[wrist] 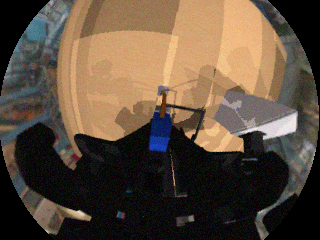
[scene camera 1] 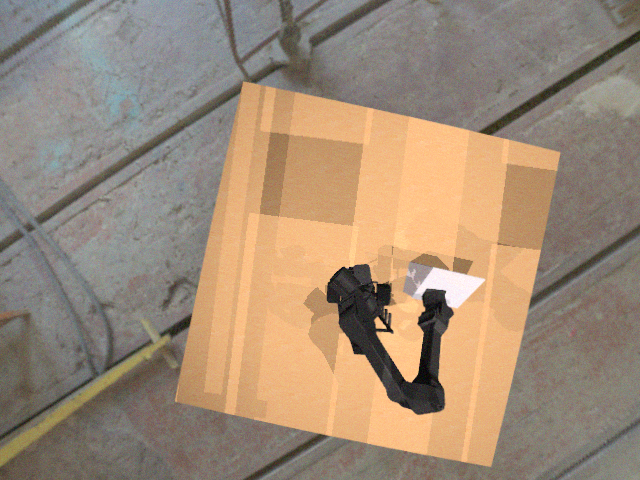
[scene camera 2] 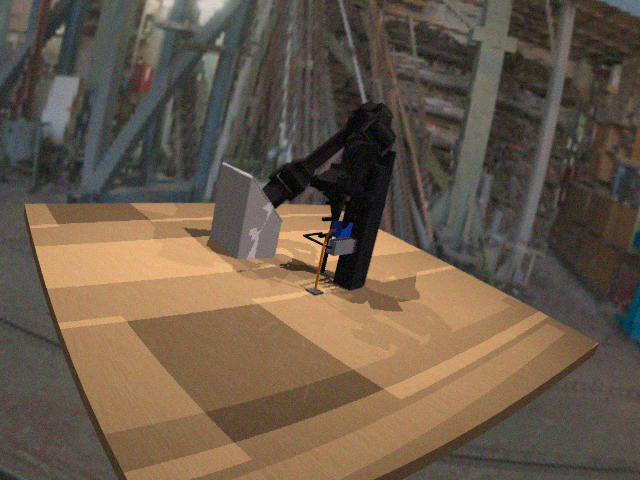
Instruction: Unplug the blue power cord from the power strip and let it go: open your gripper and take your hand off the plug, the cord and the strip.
my gripper: wrist; scene camera 1 354, 288; scene camera 2
same spot on my gripper: point(scene camera 2: 337, 201) = point(wrist: 184, 165)
